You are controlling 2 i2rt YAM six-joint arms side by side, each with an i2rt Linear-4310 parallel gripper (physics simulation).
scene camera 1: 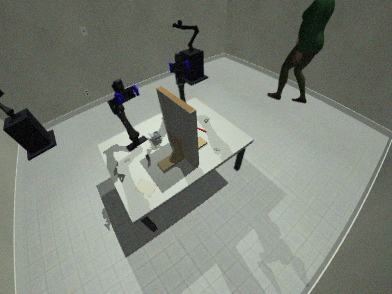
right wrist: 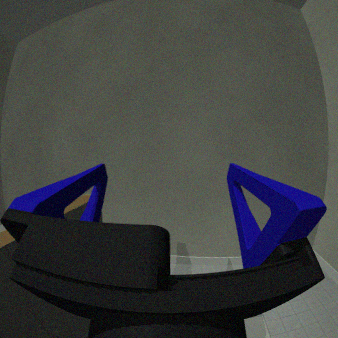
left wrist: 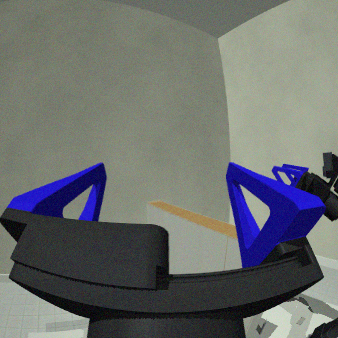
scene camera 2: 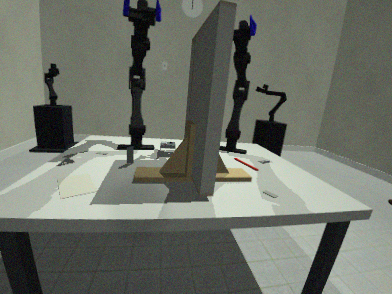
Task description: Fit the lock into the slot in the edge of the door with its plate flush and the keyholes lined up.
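Pixels of known places: left gripper, fingertip midpoint: (scene camera 1: 179, 64) (left wrist: 165, 169) (scene camera 2: 238, 16); right gripper, fingertip midpoint: (scene camera 1: 130, 92) (right wrist: 166, 170) (left wrist: 277, 166); left arm's base, link origin: (scene camera 2: 230, 150); right arm's base, link origin: (scene camera 1: 137, 143) (scene camera 2: 136, 147).
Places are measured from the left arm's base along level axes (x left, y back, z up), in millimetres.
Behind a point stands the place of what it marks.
Observation:
A grey door (scene camera 1: 175, 117) {z 419, x -76, y -531 mm} (scene camera 2: 204, 100) {z 304, x -17, y -630 mm} (left wrist: 190, 237) {z 516, x -54, y -482 mm} stands upright on the table, its edges partly wood-coloured. I cannot make out its slot or keyhole. A small grey upright piece (scene camera 1: 148, 159) {z 16, x -362, y -529 mm} (scene camera 2: 130, 154) {z 41, x -361, y -524 mm} stands beside it, and a grey object (scene camera 1: 156, 137) {z 49, x -288, y -316 mm} (scene camera 2: 167, 145) {z 51, x -286, y -318 mm} lies farther back; I cannot tell which is the lock. My left gripper (scene camera 1: 180, 65) {z 667, x -5, y -283 mm} (left wrist: 165, 169) {z 667, x -5, y -283 mm} is open and empty, raised above the table behind the door; the door partly hides it in scene camera 2. My right gripper (scene camera 1: 127, 93) {z 651, x -302, y -546 mm} (scene camera 2: 142, 8) (right wrist: 166, 170) {z 651, x -302, y -546 mm} is open and empty, raised high to the door's left.
A wooden stand (scene camera 1: 164, 165) {z 18, x -227, y -615 mm} (scene camera 2: 240, 175) {z 18, x 111, y -438 mm} holds the door's foot on the white table (scene camera 1: 230, 142) {z 0, x 366, y -457 mm} (scene camera 2: 320, 202) {z 0, x 404, y -493 mm}. A red stick (scene camera 1: 201, 130) {z -1, x 136, y -254 mm} (scene camera 2: 246, 164) {z 5, x 121, y -240 mm} and a small grey piece (scene camera 2: 270, 194) {z 3, x 230, y -521 mm} lie right of the door. A pale sheet (scene camera 1: 146, 188) {z 2, x -373, y -792 mm} (scene camera 2: 77, 186) {z 2, x -366, y -792 mm} lies left of it.

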